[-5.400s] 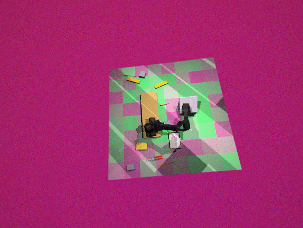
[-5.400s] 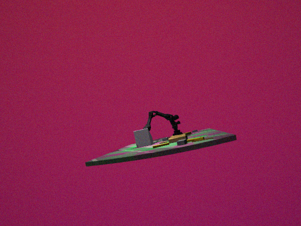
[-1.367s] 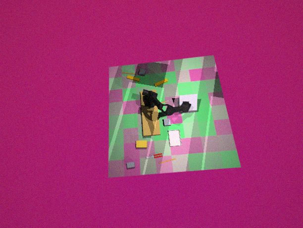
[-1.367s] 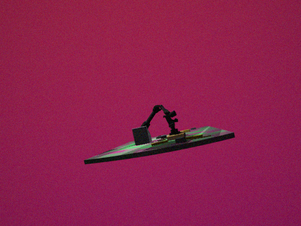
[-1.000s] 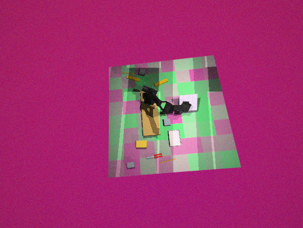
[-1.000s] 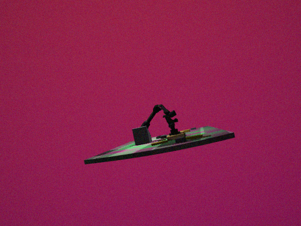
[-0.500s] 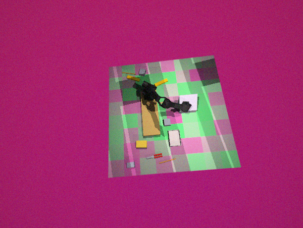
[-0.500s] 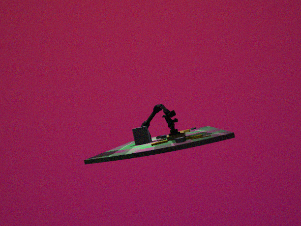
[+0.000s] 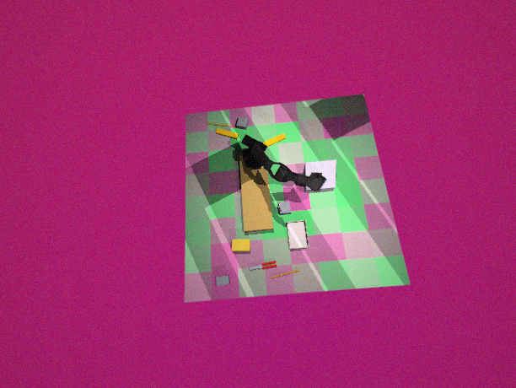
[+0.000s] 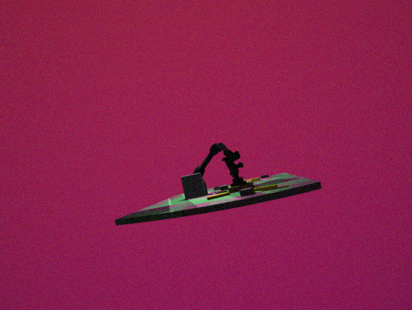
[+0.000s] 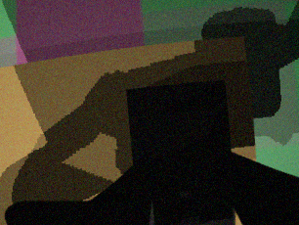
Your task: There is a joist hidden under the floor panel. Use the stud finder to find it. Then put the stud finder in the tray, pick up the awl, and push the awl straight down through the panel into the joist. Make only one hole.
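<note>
My gripper tip is now 28 cm past the white tray, 48 cm to the right of it and 5 cm above it. Also, from my gripper tip: yellow block (7 cm ahead, 54 cm to the left, 5 cm below); stud finder (3 cm behind, 2 cm above); awl (20 cm behind, 6 cm to the left, 6 cm below).
</note>
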